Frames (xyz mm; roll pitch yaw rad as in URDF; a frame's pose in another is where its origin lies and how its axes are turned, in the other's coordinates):
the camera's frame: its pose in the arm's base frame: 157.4 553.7 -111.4 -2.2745 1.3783 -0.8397
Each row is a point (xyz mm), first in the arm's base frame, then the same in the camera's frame.
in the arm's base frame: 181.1 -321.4 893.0
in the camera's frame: -858.2 -279.2 -980.2
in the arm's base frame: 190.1 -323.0 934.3
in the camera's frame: -897.3 -294.3 -985.6
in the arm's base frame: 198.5 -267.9 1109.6
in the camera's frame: -1076.2 -321.2 -951.9
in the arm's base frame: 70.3 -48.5 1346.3
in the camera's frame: -1356.1 -202.5 -784.2
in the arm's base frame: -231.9 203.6 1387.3
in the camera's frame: -1470.9 119.6 -585.2
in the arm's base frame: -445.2 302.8 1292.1
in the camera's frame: -1418.8 355.3 -506.6
